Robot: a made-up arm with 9 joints. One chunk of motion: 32 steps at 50 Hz.
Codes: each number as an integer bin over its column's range. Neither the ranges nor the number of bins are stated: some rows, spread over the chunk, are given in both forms.
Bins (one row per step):
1: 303 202 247 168 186 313 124 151 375
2: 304 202 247 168 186 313 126 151 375
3: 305 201 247 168 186 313 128 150 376
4: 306 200 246 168 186 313 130 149 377
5: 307 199 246 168 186 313 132 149 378
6: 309 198 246 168 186 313 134 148 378
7: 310 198 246 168 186 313 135 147 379
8: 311 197 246 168 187 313 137 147 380
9: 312 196 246 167 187 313 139 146 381
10: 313 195 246 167 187 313 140 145 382
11: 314 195 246 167 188 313 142 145 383
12: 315 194 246 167 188 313 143 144 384
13: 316 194 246 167 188 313 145 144 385
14: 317 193 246 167 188 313 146 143 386
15: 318 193 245 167 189 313 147 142 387
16: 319 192 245 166 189 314 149 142 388
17: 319 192 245 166 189 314 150 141 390
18: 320 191 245 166 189 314 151 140 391
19: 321 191 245 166 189 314 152 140 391
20: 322 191 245 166 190 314 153 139 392
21: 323 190 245 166 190 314 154 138 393
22: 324 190 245 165 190 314 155 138 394
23: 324 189 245 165 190 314 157 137 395
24: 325 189 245 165 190 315 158 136 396
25: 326 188 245 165 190 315 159 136 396
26: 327 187 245 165 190 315 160 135 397
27: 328 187 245 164 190 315 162 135 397
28: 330 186 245 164 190 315 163 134 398
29: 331 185 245 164 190 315 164 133 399
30: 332 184 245 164 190 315 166 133 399
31: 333 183 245 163 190 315 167 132 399
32: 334 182 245 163 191 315 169 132 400
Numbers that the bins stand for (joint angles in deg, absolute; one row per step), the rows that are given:
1: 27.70 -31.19 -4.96 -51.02 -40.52 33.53 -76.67 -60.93 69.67
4: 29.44 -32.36 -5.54 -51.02 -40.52 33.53 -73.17 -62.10 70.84
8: 32.36 -34.11 -5.54 -51.02 -39.94 33.53 -69.09 -63.26 72.59
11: 34.11 -35.27 -5.54 -51.60 -39.36 33.53 -66.18 -64.43 74.34
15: 36.44 -36.44 -6.12 -51.60 -38.77 33.53 -63.26 -66.18 76.67
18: 37.61 -37.61 -6.12 -52.18 -38.77 34.11 -60.93 -67.34 79.00
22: 39.94 -38.19 -6.12 -52.77 -38.19 34.11 -58.60 -68.51 80.75
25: 41.11 -39.36 -6.12 -52.77 -38.19 34.69 -56.26 -69.67 81.92
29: 44.02 -41.11 -6.12 -53.35 -38.19 34.69 -53.35 -71.42 83.67
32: 45.77 -42.85 -6.12 -53.93 -37.61 34.69 -50.43 -72.01 84.25
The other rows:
2: 28.28 -31.19 -4.96 -51.02 -40.52 33.53 -75.51 -60.93 69.67
3: 28.86 -31.78 -4.96 -51.02 -40.52 33.53 -74.34 -61.51 70.26
5: 30.03 -32.94 -5.54 -51.02 -40.52 33.53 -72.01 -62.10 71.42
6: 31.19 -33.53 -5.54 -51.02 -40.52 33.53 -70.84 -62.68 71.42
7: 31.78 -33.53 -5.54 -51.02 -40.52 33.53 -70.26 -63.26 72.01
9: 32.94 -34.69 -5.54 -51.60 -39.94 33.53 -67.93 -63.84 73.17
10: 33.53 -35.27 -5.54 -51.60 -39.94 33.53 -67.34 -64.43 73.76
12: 34.69 -35.86 -5.54 -51.60 -39.36 33.53 -65.59 -65.01 74.92
13: 35.27 -35.86 -5.54 -51.60 -39.36 33.53 -64.43 -65.01 75.51
14: 35.86 -36.44 -5.54 -51.60 -39.36 33.53 -63.84 -65.59 76.09
16: 37.02 -37.02 -6.12 -52.18 -38.77 34.11 -62.10 -66.18 77.25
17: 37.02 -37.02 -6.12 -52.18 -38.77 34.11 -61.51 -66.76 78.42
19: 38.19 -37.61 -6.12 -52.18 -38.77 34.11 -60.35 -67.34 79.00
20: 38.77 -37.61 -6.12 -52.18 -38.19 34.11 -59.76 -67.93 79.59
21: 39.36 -38.19 -6.12 -52.18 -38.19 34.11 -59.18 -68.51 80.17
23: 39.94 -38.77 -6.12 -52.77 -38.19 34.11 -57.43 -69.09 81.34
24: 40.52 -38.77 -6.12 -52.77 -38.19 34.69 -56.85 -69.67 81.92
26: 41.69 -39.94 -6.12 -52.77 -38.19 34.69 -55.68 -70.26 82.50
27: 42.27 -39.94 -6.12 -53.35 -38.19 34.69 -54.52 -70.26 82.50
28: 43.44 -40.52 -6.12 -53.35 -38.19 34.69 -53.93 -70.84 83.09
30: 44.60 -41.69 -6.12 -53.35 -38.19 34.69 -52.18 -71.42 83.67
31: 45.19 -42.27 -6.12 -53.93 -38.19 34.69 -51.60 -72.01 83.67

